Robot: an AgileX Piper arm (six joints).
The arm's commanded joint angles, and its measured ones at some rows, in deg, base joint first. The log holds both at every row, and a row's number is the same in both.
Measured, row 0: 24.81, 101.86, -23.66, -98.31, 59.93, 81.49
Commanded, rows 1 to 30: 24.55, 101.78, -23.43, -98.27, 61.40, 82.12; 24.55, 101.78, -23.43, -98.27, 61.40, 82.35; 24.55, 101.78, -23.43, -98.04, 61.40, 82.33; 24.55, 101.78, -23.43, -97.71, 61.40, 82.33; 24.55, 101.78, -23.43, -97.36, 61.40, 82.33; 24.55, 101.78, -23.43, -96.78, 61.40, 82.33; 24.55, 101.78, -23.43, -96.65, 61.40, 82.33; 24.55, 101.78, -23.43, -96.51, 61.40, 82.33; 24.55, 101.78, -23.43, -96.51, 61.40, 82.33; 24.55, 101.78, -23.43, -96.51, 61.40, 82.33; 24.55, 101.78, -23.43, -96.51, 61.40, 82.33; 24.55, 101.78, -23.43, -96.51, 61.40, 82.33; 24.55, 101.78, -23.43, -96.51, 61.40, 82.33; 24.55, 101.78, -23.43, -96.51, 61.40, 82.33; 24.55, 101.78, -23.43, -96.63, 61.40, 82.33; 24.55, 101.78, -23.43, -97.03, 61.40, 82.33; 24.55, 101.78, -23.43, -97.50, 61.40, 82.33; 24.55, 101.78, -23.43, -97.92, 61.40, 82.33; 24.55, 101.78, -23.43, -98.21, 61.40, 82.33; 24.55, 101.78, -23.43, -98.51, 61.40, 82.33; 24.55, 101.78, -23.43, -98.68, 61.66, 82.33; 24.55, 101.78, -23.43, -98.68, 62.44, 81.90; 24.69, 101.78, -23.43, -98.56, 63.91, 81.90; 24.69, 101.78, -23.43, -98.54, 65.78, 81.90; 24.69, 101.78, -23.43, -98.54, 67.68, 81.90; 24.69, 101.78, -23.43, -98.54, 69.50, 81.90; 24.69, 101.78, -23.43, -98.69, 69.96, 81.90; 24.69, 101.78, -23.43, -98.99, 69.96, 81.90; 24.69, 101.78, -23.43, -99.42, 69.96, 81.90; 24.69, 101.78, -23.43, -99.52, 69.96, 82.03
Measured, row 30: 24.81, 101.86, -23.66, -97.68, 66.82, 81.87
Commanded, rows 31 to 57: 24.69, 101.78, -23.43, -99.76, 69.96, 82.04; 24.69, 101.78, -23.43, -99.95, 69.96, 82.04; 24.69, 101.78, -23.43, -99.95, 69.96, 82.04; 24.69, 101.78, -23.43, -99.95, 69.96, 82.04; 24.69, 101.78, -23.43, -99.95, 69.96, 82.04; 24.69, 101.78, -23.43, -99.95, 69.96, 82.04; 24.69, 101.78, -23.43, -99.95, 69.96, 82.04; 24.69, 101.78, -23.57, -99.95, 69.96, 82.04; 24.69, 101.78, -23.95, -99.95, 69.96, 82.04; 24.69, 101.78, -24.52, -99.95, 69.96, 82.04; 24.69, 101.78, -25.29, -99.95, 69.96, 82.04; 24.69, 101.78, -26.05, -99.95, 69.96, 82.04; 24.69, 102.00, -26.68, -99.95, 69.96, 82.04; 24.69, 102.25, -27.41, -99.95, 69.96, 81.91; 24.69, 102.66, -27.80, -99.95, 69.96, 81.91; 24.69, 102.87, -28.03, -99.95, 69.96, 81.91; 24.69, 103.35, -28.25, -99.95, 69.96, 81.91; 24.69, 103.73, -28.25, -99.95, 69.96, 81.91; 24.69, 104.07, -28.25, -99.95, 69.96, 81.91; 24.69, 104.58, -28.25, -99.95, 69.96, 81.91; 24.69, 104.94, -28.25, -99.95, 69.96, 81.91; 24.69, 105.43, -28.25, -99.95, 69.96, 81.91; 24.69, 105.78, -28.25, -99.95, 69.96, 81.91; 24.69, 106.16, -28.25, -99.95, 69.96, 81.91; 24.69, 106.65, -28.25, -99.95, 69.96, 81.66; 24.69, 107.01, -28.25, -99.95, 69.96, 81.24; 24.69, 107.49, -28.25, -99.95, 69.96, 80.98
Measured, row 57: 24.81, 106.05, -28.01, -99.34, 68.16, 81.87
